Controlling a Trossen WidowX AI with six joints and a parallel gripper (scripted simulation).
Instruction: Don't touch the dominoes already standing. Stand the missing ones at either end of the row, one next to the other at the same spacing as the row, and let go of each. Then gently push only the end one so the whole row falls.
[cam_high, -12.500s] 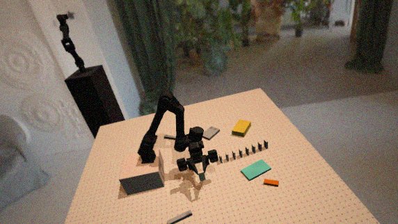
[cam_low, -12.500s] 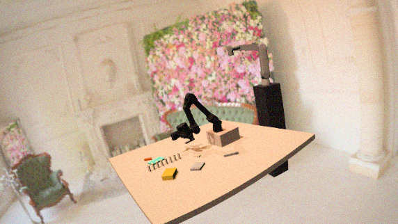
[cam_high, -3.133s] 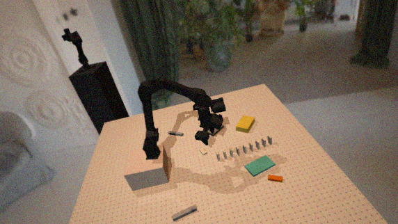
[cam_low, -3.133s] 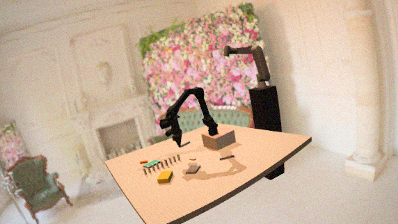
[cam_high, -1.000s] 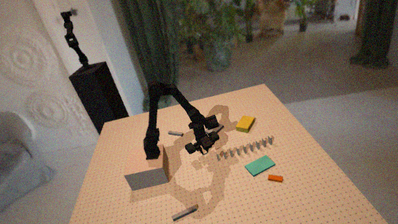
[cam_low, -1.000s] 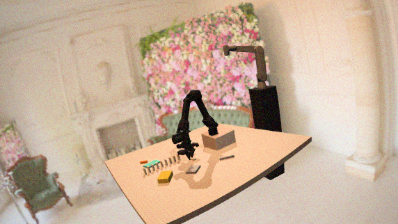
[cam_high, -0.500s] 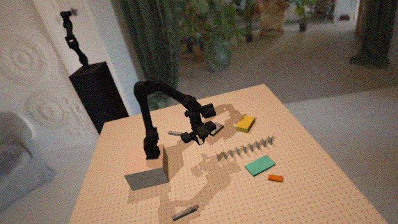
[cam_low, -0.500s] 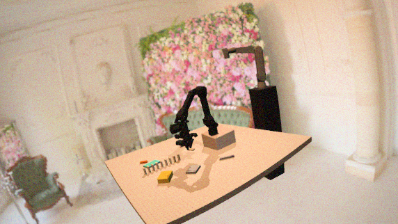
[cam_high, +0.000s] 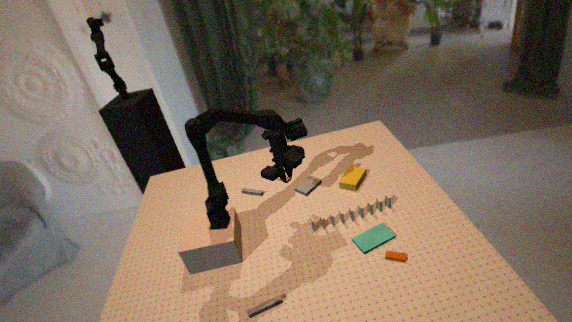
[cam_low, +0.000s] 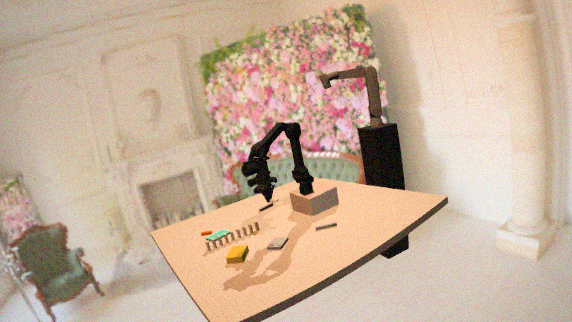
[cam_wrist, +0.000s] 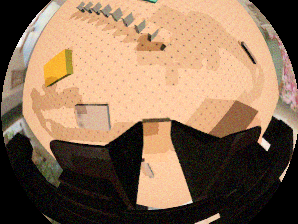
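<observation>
Now: the grey plate 50 mm ahead of my gripper tip, 160 mm to the left of it and 160 mm below it. Also, from my gripper tip: orange block 340 mm ahead, 260 mm to the right, 160 mm below; then yellow block 240 mm ahead, 160 mm to the left, 150 mm below; then teal tile 280 mm ahead, 170 mm to the right, 160 mm below.
</observation>
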